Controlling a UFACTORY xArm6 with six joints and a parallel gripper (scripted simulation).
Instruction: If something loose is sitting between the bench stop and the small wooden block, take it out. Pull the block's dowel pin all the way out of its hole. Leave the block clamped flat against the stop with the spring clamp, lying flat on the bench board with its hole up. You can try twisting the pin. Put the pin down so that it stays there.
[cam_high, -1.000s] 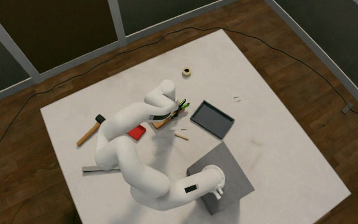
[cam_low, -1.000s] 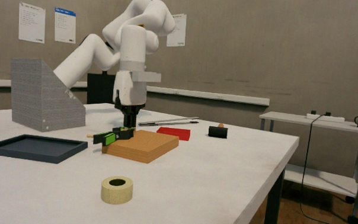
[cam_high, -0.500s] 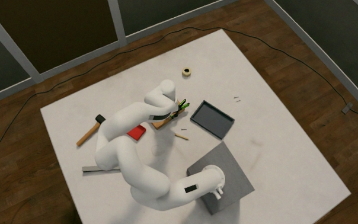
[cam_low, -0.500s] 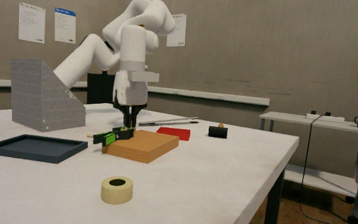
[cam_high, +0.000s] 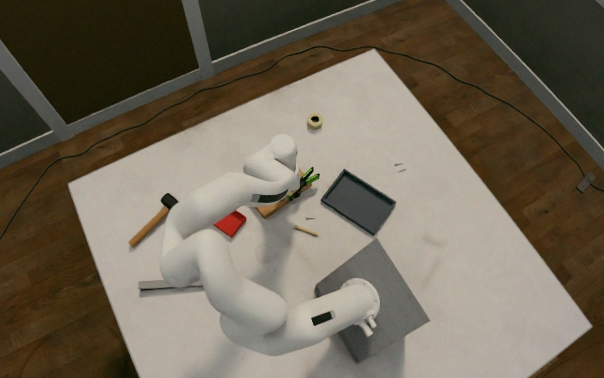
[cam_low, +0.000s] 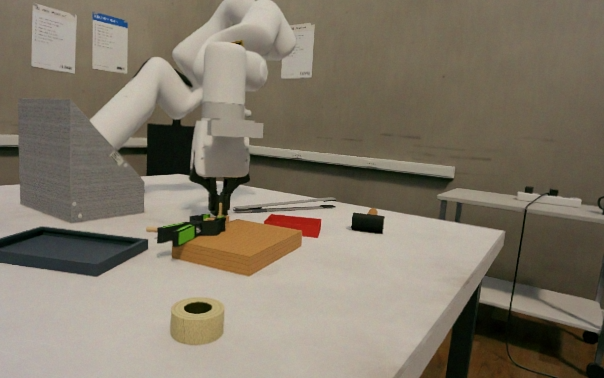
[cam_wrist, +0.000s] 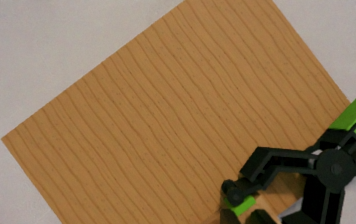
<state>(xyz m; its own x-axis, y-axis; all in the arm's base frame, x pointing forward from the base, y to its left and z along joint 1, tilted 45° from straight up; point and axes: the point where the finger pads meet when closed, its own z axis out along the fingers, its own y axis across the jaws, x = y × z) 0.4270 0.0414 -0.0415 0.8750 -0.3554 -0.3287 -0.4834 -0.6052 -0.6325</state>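
My hand is 2 cm above the dowel pin. From my hand the other things lie so: loose dowel 13 cm behind, 1 cm to the right, 8 cm below; small wooden block 4 cm below; red tray 4 cm ahead, 20 cm to the left, 7 cm below.
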